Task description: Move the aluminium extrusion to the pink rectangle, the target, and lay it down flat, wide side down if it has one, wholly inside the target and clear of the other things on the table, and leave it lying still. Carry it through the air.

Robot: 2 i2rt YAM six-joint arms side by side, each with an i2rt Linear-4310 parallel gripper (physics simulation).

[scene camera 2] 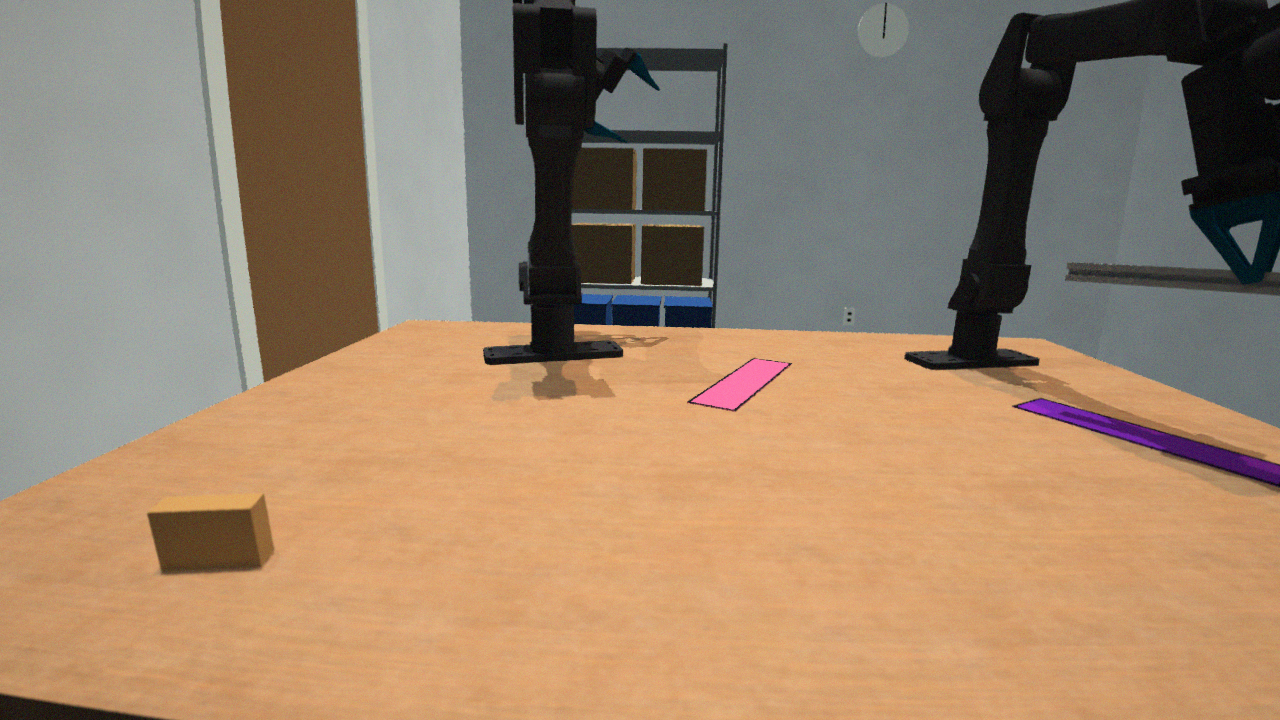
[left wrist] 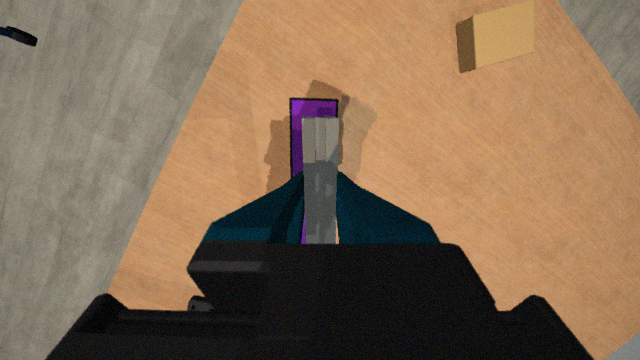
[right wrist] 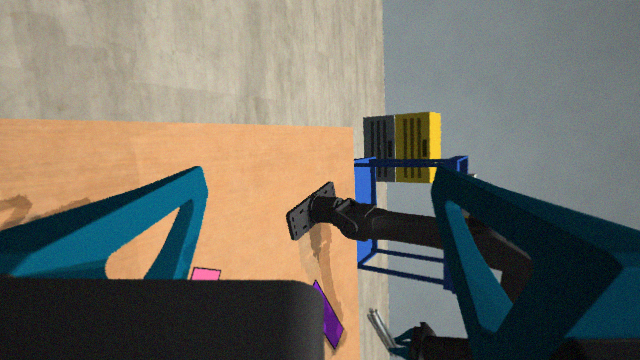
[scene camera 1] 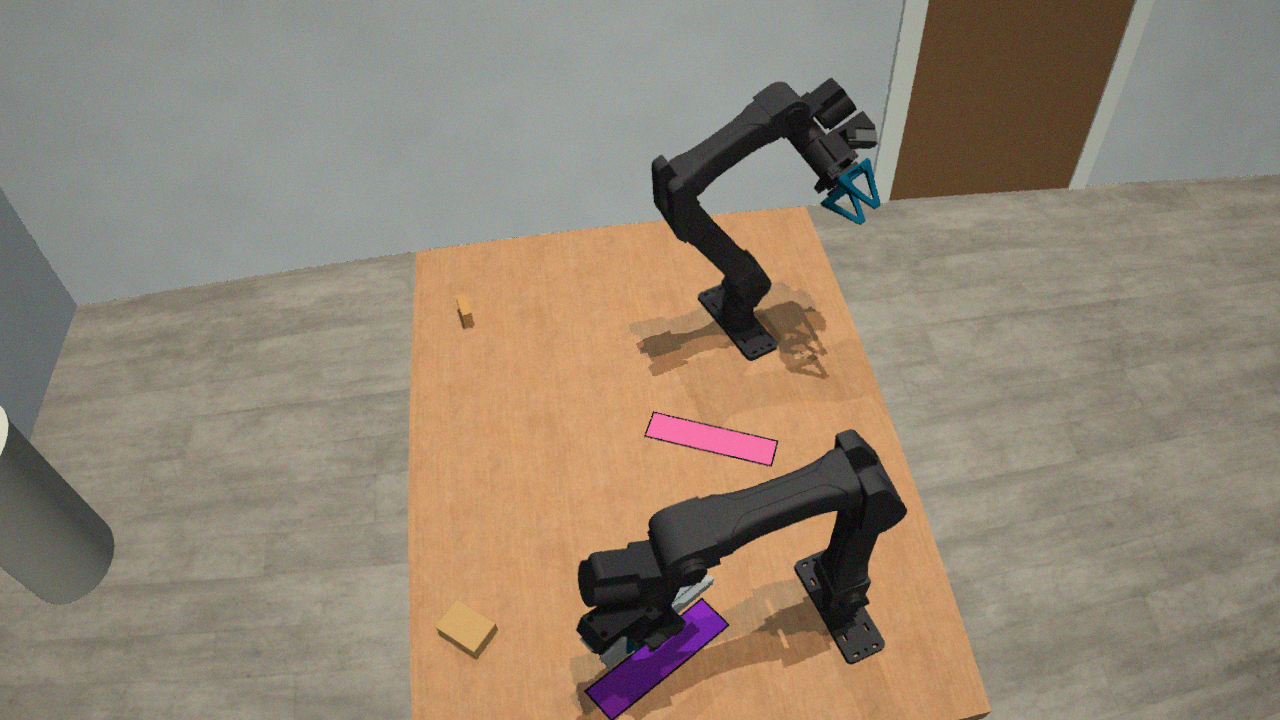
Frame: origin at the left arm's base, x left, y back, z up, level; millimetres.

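Seen in the pictures: left gripper, between the fingertips: (scene camera 2: 1254,283) (left wrist: 320,179) (right wrist: 390,346) (scene camera 1: 625,645); right gripper, between the fingertips: (scene camera 2: 641,115) (right wrist: 319,179) (scene camera 1: 870,215); left arm's base, origin of its link: (scene camera 2: 971,361) (right wrist: 312,208) (scene camera 1: 838,606); right arm's base, origin of its link: (scene camera 2: 553,355) (scene camera 1: 736,322).
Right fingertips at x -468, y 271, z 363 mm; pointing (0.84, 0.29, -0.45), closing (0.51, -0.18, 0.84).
Offsets run from my right fingertips to a thing's top centre. "*": to the spot under its first point.
The aluminium extrusion @[dz -181, dx +429, dy -574 mm] (scene camera 1: 694,591) (scene camera 2: 1123,274) (left wrist: 320,200) (right wrist: 381,330) is a long grey bar. It is in the air above the purple rectangle @[* dz -362, dx +437, dy -564 mm] (scene camera 1: 666,660) (scene camera 2: 1154,438) (left wrist: 296,145) (right wrist: 332,324), roughly level. My left gripper (scene camera 2: 1252,277) (left wrist: 320,179) is shut on it; in scene camera 1 the arm hides the grip and the bar's middle. The pink target @[dz -362, dx +79, dy -321 mm] (scene camera 1: 711,438) (scene camera 2: 741,385) (right wrist: 206,274) lies flat between the two arm bases. My right gripper (scene camera 1: 869,213) (scene camera 2: 641,114) is open and empty, high beyond the table edge in scene camera 1.
A tan block @[dz -333, dx +272, dy -841 mm] (scene camera 1: 465,628) (left wrist: 502,36) lies at the lower left of the table in scene camera 1. A smaller-looking tan block @[dz -323, dx -394, dy -654 mm] (scene camera 1: 464,311) (scene camera 2: 212,537) stands at the upper left there. The left arm's base (scene camera 1: 841,608) (scene camera 2: 972,359) stands right of the purple rectangle in scene camera 1.
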